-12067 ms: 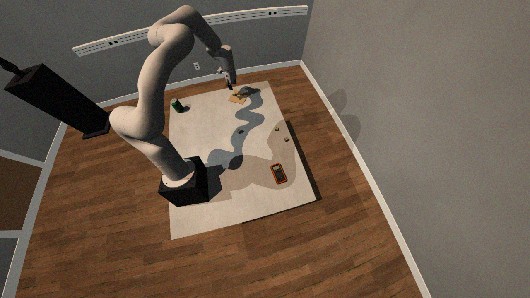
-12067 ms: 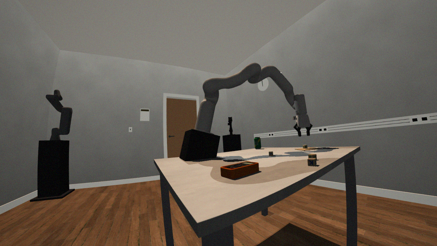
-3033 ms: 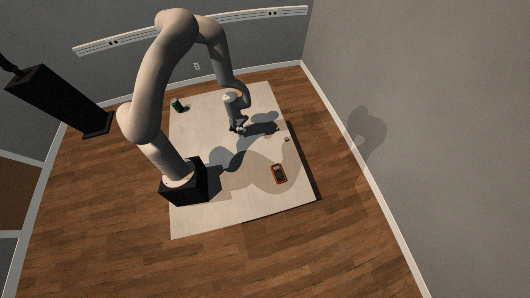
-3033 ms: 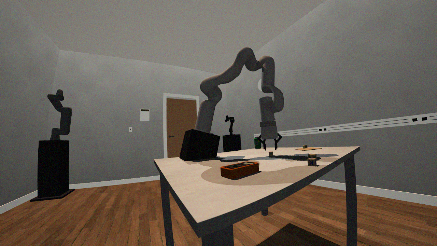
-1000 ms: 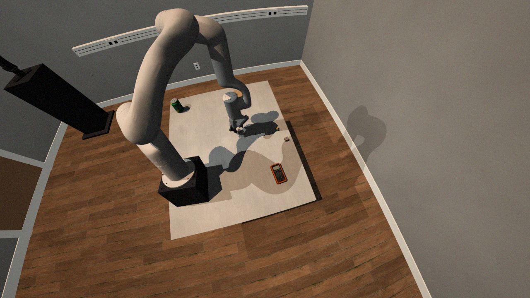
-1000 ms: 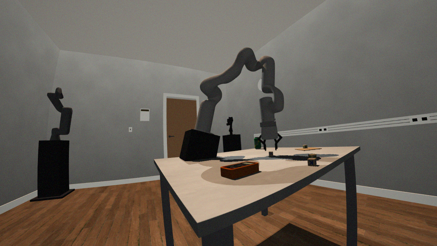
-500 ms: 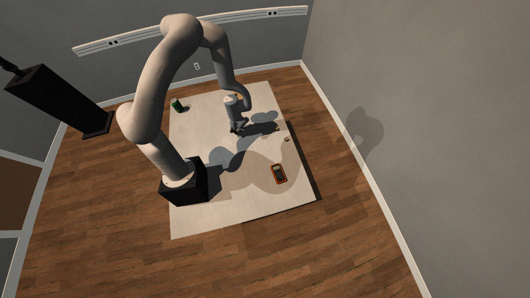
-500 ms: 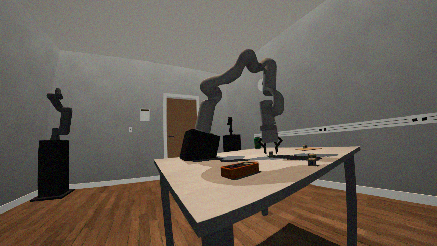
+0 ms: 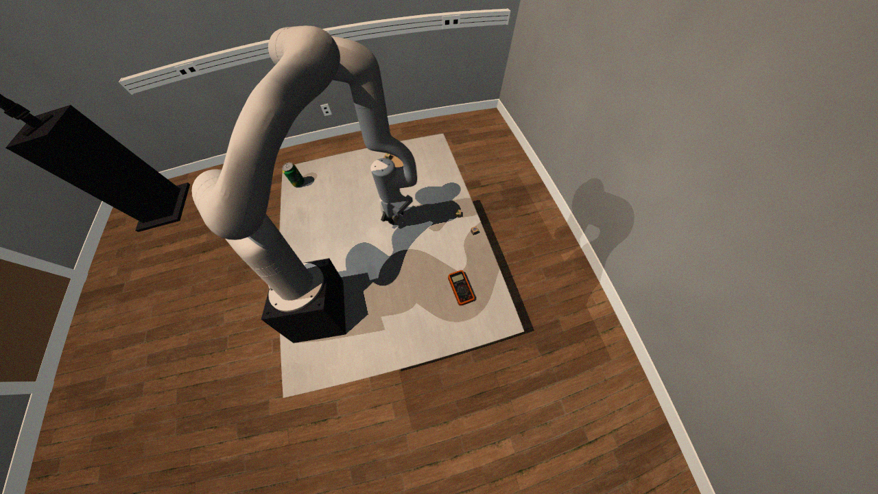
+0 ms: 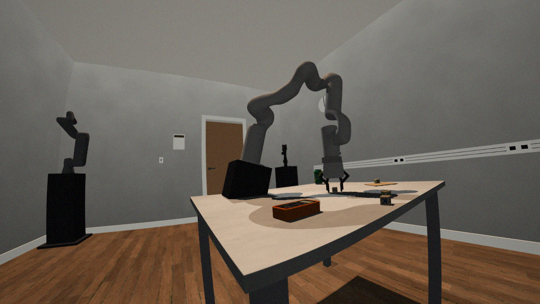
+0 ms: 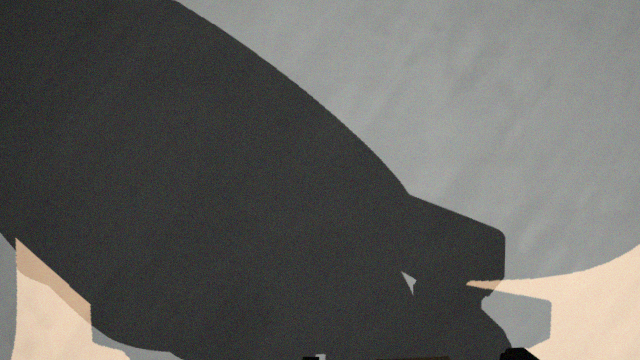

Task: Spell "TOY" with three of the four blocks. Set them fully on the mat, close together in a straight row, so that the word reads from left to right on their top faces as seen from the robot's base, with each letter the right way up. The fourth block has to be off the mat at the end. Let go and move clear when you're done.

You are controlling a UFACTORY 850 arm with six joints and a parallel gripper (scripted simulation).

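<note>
My gripper is now 60 mm short of the tan square mat, 360 mm to the right of it and 20 mm above it. Also, from my hand: orange multimeter 190 mm ahead, 390 mm to the right; then block 30 mm ahead, 390 mm to the left; then green soda can 460 mm behind, 350 mm to the left, 40 mm above.
</note>
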